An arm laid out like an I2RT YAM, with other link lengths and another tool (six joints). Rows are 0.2 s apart.
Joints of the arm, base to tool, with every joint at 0 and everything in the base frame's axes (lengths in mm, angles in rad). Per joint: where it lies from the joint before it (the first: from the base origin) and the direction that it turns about. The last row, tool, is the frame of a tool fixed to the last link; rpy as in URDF.
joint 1: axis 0 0 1 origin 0.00 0.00 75.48
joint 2: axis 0 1 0 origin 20.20 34.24 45.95
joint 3: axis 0 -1 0 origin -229.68 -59.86 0.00
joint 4: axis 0 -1 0 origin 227.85 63.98 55.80
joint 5: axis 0 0 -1 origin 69.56 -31.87 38.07
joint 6: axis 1 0 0 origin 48.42 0.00 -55.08
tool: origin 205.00 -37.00 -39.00 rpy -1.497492 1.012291 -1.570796
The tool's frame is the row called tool.
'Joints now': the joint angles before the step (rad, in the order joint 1, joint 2, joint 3, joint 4, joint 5, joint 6). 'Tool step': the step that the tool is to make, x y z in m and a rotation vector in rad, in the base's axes. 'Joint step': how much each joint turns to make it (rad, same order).
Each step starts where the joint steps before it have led.
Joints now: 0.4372 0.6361 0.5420 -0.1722 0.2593 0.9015
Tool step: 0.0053 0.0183 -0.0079 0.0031 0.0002 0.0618
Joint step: 0.0003 0.0513 -0.0241 0.0796 -0.0601 -0.0136
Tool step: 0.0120 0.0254 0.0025 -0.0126 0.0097 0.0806
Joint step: 0.0025 0.1293 0.0627 0.0569 -0.0734 -0.0280
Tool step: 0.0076 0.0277 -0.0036 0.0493 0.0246 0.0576
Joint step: 0.0114 0.1068 0.0304 0.0715 -0.0594 0.0407
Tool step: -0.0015 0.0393 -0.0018 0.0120 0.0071 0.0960
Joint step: 0.0634 0.0974 0.0369 0.0596 -0.0351 0.0045
